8 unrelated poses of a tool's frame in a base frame.
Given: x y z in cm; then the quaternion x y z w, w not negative.
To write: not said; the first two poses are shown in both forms.
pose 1, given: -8.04, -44.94, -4.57, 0.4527, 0.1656, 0.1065, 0.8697
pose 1, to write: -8.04, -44.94, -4.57, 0.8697, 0.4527, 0.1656, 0.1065
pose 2, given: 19.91, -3.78, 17.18, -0.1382, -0.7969, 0.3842, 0.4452
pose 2, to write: 19.91, -3.78, 17.18, 0.4452, -0.1382, -0.7969, 0.3842
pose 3, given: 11.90, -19.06, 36.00, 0.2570, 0.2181, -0.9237, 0.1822
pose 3, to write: 11.90, -19.06, 36.00, 0.1822, 0.2570, 0.2181, -0.9237
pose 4, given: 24.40, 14.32, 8.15, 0.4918, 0.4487, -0.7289, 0.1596
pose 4, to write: 24.40, 14.32, 8.15, 0.1596, 0.4918, 0.4487, -0.7289
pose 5, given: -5.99, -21.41, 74.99, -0.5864, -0.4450, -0.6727, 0.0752
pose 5, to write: -5.99, -21.41, 74.99, 0.0752, -0.5864, -0.4450, -0.6727
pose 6, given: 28.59, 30.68, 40.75, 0.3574, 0.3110, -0.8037, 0.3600
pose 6, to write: 28.59, 30.68, 40.75, 0.3600, 0.3574, 0.3110, -0.8037
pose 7, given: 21.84, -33.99, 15.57, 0.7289, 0.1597, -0.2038, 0.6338
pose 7, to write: 21.84, -33.99, 15.57, 0.6338, 0.7289, 0.1597, -0.2038
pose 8, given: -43.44, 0.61, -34.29, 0.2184, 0.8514, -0.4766, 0.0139
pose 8, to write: -43.44, 0.61, -34.29, 0.0139, 0.2184, 0.8514, -0.4766
